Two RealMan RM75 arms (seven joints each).
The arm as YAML. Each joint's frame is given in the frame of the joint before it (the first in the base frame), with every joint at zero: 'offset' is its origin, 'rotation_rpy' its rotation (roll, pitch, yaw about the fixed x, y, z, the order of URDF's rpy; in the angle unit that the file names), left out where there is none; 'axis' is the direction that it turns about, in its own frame. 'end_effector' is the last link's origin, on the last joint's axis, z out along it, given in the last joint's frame.
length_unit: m
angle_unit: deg
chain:
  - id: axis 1
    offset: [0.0, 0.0, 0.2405]
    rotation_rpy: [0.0, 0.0, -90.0]
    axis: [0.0, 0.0, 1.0]
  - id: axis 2
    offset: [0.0, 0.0, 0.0]
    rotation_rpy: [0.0, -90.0, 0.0]
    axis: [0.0, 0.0, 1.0]
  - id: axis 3
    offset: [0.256, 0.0, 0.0]
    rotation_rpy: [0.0, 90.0, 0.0]
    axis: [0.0, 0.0, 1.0]
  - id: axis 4
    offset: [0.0, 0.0, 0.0]
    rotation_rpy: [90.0, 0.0, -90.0]
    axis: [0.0, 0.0, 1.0]
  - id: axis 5
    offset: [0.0, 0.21, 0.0]
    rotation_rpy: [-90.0, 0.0, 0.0]
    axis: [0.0, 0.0, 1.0]
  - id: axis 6
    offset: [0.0, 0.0, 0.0]
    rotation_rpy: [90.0, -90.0, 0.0]
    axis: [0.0, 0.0, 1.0]
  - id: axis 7
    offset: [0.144, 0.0, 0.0]
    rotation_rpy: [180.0, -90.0, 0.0]
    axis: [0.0, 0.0, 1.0]
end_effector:
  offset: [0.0, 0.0, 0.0]
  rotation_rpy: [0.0, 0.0, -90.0]
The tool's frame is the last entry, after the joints.
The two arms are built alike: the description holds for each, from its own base.
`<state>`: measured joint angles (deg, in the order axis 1, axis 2, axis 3, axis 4, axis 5, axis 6, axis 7); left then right.
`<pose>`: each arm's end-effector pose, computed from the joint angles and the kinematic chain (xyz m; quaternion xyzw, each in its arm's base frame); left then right.
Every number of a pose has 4 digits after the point. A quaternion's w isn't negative.
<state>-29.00 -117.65 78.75 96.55 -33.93 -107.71 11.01 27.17 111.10 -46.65 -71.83 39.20 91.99 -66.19</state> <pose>-0.1629 0.3071 0.0423 -0.8510 -0.4641 0.1739 0.1738 0.2858 0.3477 0.1279 -0.9149 0.3093 -0.0729 0.2490</pose>
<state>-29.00 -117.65 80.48 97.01 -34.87 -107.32 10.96 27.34 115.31 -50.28 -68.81 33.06 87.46 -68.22</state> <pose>-0.1577 0.3048 0.0369 -0.8593 -0.4510 0.1749 0.1660 0.2952 0.3460 0.0864 -0.9189 0.3013 -0.1159 0.2265</pose>
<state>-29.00 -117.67 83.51 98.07 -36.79 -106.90 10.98 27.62 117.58 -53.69 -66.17 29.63 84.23 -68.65</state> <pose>-0.1475 0.2991 0.0275 -0.8748 -0.4260 0.1762 0.1490 0.2986 0.3446 0.0580 -0.9221 0.2923 -0.1452 0.2077</pose>
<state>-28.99 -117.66 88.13 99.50 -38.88 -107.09 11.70 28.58 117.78 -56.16 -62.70 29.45 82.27 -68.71</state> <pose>-0.1361 0.2878 0.0143 -0.8949 -0.3857 0.1891 0.1211 0.2990 0.3463 0.0415 -0.9263 0.2866 -0.1545 0.1897</pose>
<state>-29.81 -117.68 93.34 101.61 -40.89 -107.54 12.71 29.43 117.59 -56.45 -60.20 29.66 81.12 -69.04</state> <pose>-0.1198 0.2744 0.0010 -0.9176 -0.3289 0.2037 0.0916 0.3006 0.3483 0.0354 -0.9274 0.2873 -0.1545 0.1833</pose>
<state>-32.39 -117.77 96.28 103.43 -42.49 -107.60 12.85 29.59 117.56 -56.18 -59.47 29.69 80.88 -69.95</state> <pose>-0.0984 0.2687 -0.0061 -0.9355 -0.2780 0.2038 0.0776 0.3020 0.3482 0.0342 -0.9289 0.2838 -0.1544 0.1808</pose>
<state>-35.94 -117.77 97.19 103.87 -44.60 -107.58 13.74 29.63 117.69 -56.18 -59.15 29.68 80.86 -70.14</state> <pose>-0.0773 0.2679 -0.0095 -0.9505 -0.2315 0.1974 0.0639 0.3022 0.3475 0.0323 -0.9296 0.2838 -0.1540 0.1779</pose>
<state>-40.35 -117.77 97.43 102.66 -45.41 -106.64 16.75 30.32 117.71 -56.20 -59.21 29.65 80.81 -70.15</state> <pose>-0.0572 0.2738 -0.0131 -0.9638 -0.1745 0.1930 0.0588 0.2978 0.3513 0.0323 -0.9313 0.2776 -0.1532 0.1794</pose>
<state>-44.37 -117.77 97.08 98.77 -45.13 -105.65 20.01 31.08 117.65 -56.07 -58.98 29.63 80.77 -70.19</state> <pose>-0.0473 0.2848 -0.0180 -0.9680 -0.1406 0.2005 0.0555 0.2941 0.3549 0.0325 -0.9327 0.2729 -0.1520 0.1801</pose>
